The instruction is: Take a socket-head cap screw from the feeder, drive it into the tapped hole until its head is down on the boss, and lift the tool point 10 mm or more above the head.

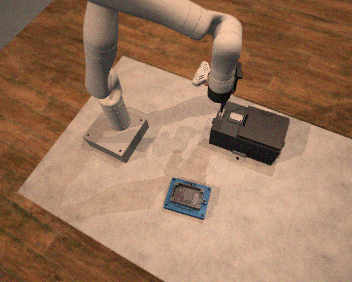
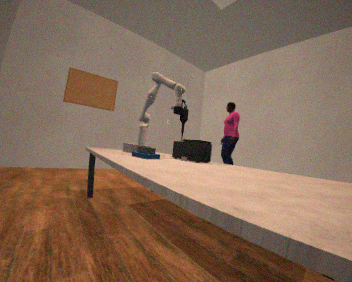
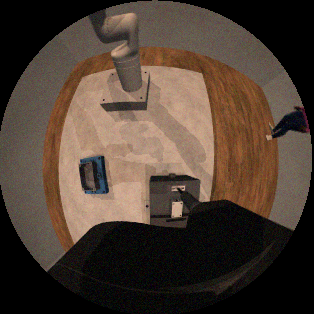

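The black screwdriver tool (image 1: 220,111) (image 2: 182,138) (image 3: 179,189) points down, with its tip at the pale pickup slot on top of the feeder. Whether the tip touches a screw is too small to tell. The black feeder (image 1: 262,128) (image 2: 192,151) (image 3: 162,194) stands on the table under the tool. The grey housing (image 1: 187,195) (image 3: 89,176) lies on a blue fixture plate (image 1: 169,208) (image 2: 146,156) (image 3: 103,175), apart from the tool. The tapped hole and its boss cannot be made out.
The arm's grey base block (image 1: 106,143) (image 3: 125,106) stands on the pale table (image 1: 125,200) (image 2: 225,190) (image 3: 125,200). A small tab (image 1: 238,157) sticks out at the feeder's foot. A person (image 2: 231,125) (image 3: 294,121) in a pink top stands beyond the table.
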